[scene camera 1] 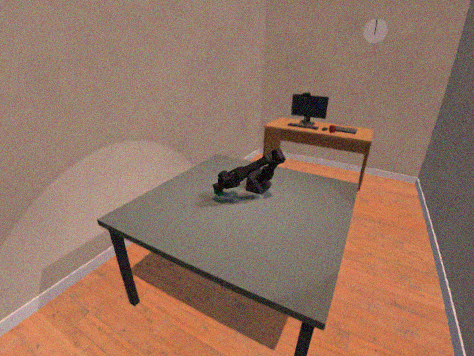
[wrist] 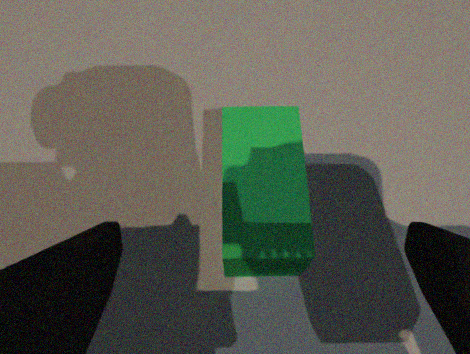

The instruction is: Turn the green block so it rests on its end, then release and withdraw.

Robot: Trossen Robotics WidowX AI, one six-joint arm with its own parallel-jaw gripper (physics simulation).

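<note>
The green block (scene camera 1: pixel 220 193) (wrist: pixel 270 190) is on the grey table, under the arm's end in the scene view, where it is small and mostly hidden. In the wrist view it shows a long, partly shaded face, with a narrow darker strip at its lower edge. From these frames I cannot tell for sure whether it lies flat or stands on end. My gripper (scene camera 1: pixel 218 189) (wrist: pixel 265 236) is open and low at the block. Its two black fingers stand wide to the left and right of the block, with gaps on both sides, and hold nothing.
The grey table (scene camera 1: pixel 240 235) carries the arm's base (scene camera 1: pixel 258 184) to the right of the block. Dark shadows of the arm lie around the block in the wrist view. A wooden desk (scene camera 1: pixel 320 137) with a monitor (scene camera 1: pixel 310 106) stands behind the table, near the wall.
</note>
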